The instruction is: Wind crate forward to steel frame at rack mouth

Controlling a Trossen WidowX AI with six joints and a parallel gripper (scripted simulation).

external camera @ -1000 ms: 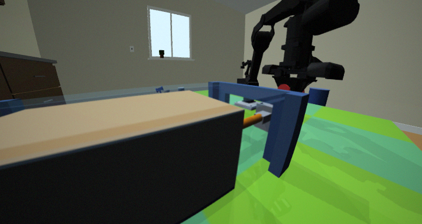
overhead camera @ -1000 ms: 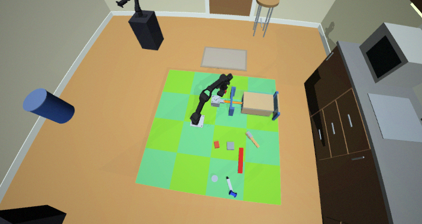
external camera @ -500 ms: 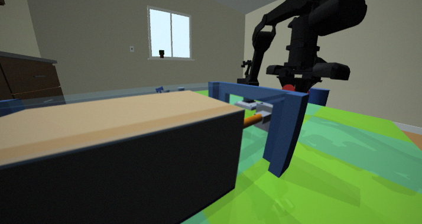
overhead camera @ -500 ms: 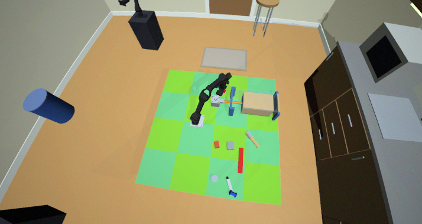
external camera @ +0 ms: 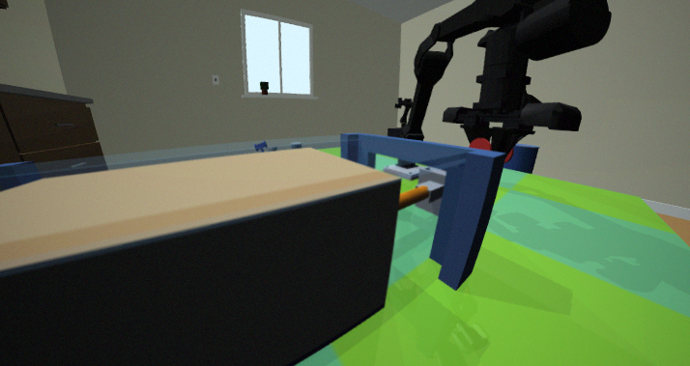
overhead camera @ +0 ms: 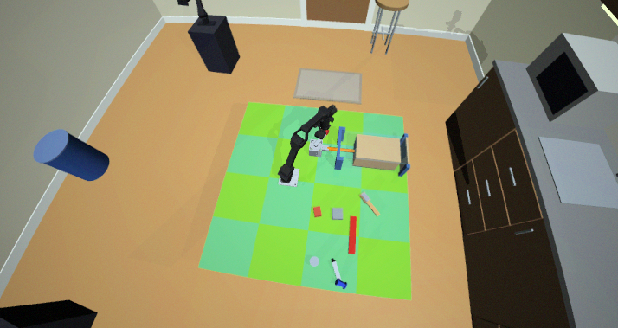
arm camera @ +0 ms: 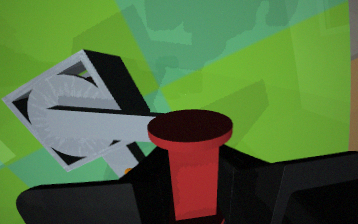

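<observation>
Now: the red-knobbed crank handle 30 mm to the right of my gripper tip, 20 mm behind it and 10 mm below it. From my gripper tip the other things lie so: blue steel frame 120 mm ahead, 80 mm to the right, 10 mm below; then grey winch 100 mm to the right, 80 mm below, 60 mm behind; then red knob 20 mm above.
</observation>
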